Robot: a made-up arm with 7 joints.
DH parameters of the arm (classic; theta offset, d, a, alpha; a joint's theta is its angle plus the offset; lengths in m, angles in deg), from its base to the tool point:
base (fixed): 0 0.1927 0 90
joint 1: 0 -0.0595 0.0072 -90
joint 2: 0 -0.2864 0.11 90
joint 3: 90 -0.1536 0.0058 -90
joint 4: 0 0.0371 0.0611 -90
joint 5: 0 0.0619 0.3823 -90
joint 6: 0 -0.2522 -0.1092 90
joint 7: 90 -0.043 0.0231 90
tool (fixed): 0 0.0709 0 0
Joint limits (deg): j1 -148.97..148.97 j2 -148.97..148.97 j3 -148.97..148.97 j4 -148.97..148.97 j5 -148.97..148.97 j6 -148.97..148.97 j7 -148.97..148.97
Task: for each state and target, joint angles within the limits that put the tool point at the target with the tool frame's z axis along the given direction. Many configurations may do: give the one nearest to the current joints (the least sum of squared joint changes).
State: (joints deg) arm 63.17 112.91 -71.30 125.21 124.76 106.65 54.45
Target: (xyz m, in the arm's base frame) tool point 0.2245 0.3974 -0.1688 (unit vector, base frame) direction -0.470 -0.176 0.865
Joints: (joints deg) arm 42.47 105.45 -25.16 131.62 148.97 62.57 59.42
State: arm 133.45 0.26 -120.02 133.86 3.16 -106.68 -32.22
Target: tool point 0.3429 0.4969 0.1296 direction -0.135 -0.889 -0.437
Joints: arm 148.97 -3.87 -100.92 146.88 25.41 -122.55 -12.91
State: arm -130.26 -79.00 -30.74 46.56 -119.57 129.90 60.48
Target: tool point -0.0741 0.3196 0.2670 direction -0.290 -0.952 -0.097
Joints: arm -132.81 -92.12 -65.52 56.72 -114.89 146.91 23.95
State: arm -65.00 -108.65 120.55 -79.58 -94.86 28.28 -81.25
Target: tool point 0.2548 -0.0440 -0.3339 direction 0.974 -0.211 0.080
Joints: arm -38.42 -94.80 99.18 -85.20 -144.39 39.13 -72.17
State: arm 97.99 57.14 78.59 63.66 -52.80 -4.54 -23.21
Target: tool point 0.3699 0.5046 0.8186 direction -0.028 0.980 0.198
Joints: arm 147.33 41.51 122.08 68.52 -44.17 -49.01 -5.62
